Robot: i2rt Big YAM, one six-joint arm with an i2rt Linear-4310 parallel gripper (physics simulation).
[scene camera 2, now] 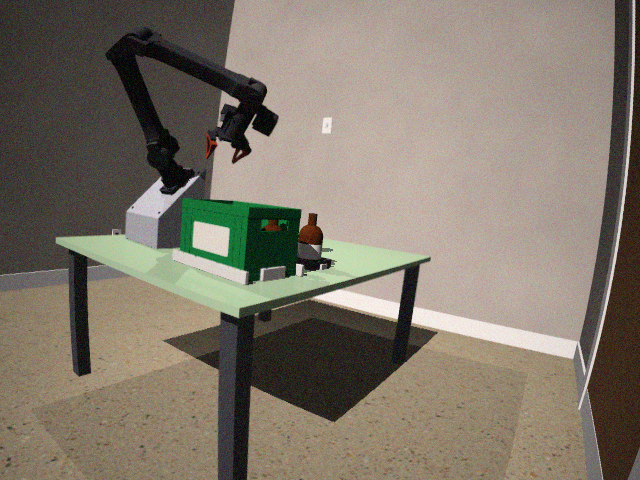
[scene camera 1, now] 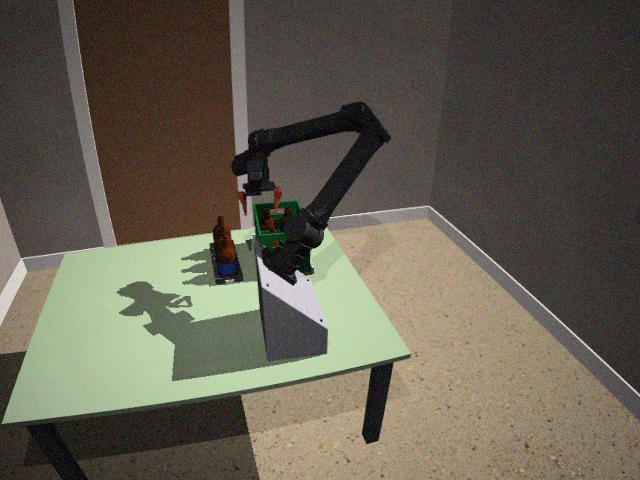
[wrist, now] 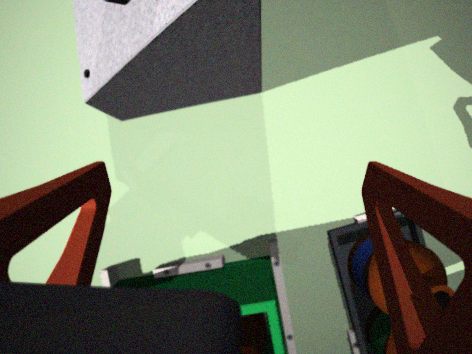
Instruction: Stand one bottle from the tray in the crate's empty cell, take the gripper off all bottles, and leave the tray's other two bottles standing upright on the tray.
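Frame: origin at the arm's base, x ahead, y left, z up, level; metres.
Seen in the pictures: gripper, fingertip midpoint: (scene camera 2: 219,160) (scene camera 1: 260,214) (wrist: 236,175); arm's base, link origin: (scene camera 2: 178,183) (scene camera 1: 277,267).
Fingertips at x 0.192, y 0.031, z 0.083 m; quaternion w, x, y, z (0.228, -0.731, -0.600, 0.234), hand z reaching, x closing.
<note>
Offsets run from my fingertips to a thing's top centre. Level surfaces: height alone.
The gripper (scene camera 1: 261,212) (scene camera 2: 220,160) (wrist: 236,162) is open and empty, tilted, high above the table near the crate. The green crate {0.223 m ahead, 0.087 m right, 0.123 m down} (scene camera 1: 269,240) (scene camera 2: 273,255) (wrist: 215,276) holds brown bottles; a left one {0.312 m ahead, 0.044 m right, 0.135 m down} (scene camera 1: 267,223) and a right one {0.313 m ahead, 0.127 m right, 0.135 m down} (scene camera 1: 287,212) show in scene camera 1. Its empty cell cannot be made out. Beside it, three brown bottles stand upright in a row on the dark tray {0.199 m ahead, 0.140 m left, 0.272 m down} (scene camera 1: 238,276) (wrist: 338,262): the blue-labelled one {0.115 m ahead, 0.129 m left, 0.138 m down} (scene camera 1: 226,254) (wrist: 361,257) nearest the robot base, a middle one {0.197 m ahead, 0.138 m left, 0.138 m down} (scene camera 1: 222,233) mostly hidden, and the white-labelled one {0.288 m ahead, 0.145 m left, 0.138 m down} (scene camera 2: 310,236) farthest.
The grey robot base (scene camera 1: 294,330) (scene camera 2: 149,219) (wrist: 200,65) stands on the green table {0.298 m down} (scene camera 1: 103,356) (scene camera 2: 372,254), with the crate and tray beyond it. Light strips (scene camera 2: 209,266) (wrist: 282,305) run along the crate's foot. A brown door (scene camera 1: 155,118) is behind the table.
</note>
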